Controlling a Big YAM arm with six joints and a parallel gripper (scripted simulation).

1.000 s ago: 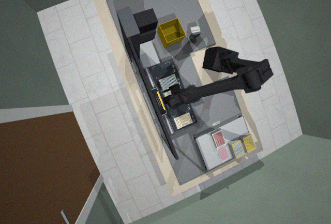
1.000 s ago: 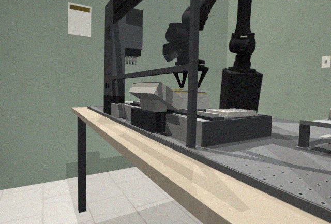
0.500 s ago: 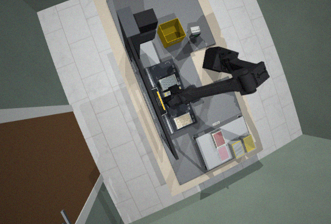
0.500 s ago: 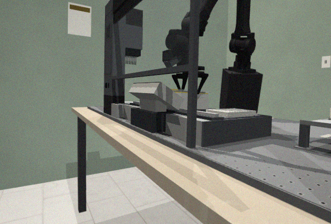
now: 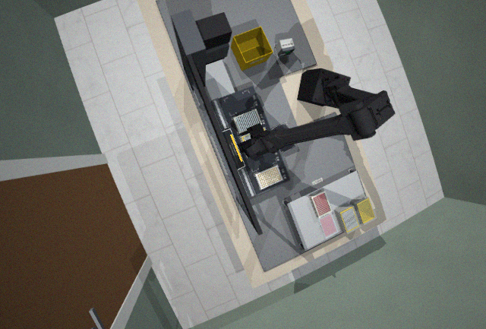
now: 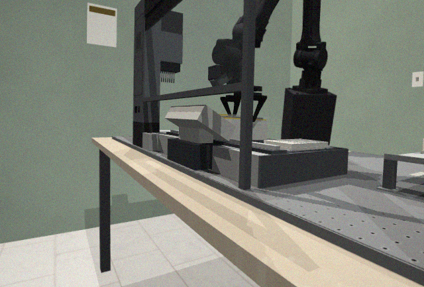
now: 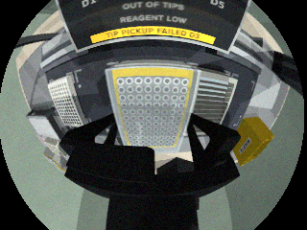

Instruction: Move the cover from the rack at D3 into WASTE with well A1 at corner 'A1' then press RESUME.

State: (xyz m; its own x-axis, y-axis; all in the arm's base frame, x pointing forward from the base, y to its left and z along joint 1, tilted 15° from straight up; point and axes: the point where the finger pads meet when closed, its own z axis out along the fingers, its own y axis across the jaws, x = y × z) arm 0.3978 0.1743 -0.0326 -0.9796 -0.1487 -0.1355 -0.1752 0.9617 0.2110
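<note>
Now: hand right at the clear cover. The rest, counted from my hand: gantry post 280 mm to the left, 140 mm ahead, 120 mm above; cream plate 200 mm to the left, 50 mm below, 40 mm behind; yellow-framed tip rack 20 mm below, 10 mm to the right.
</note>
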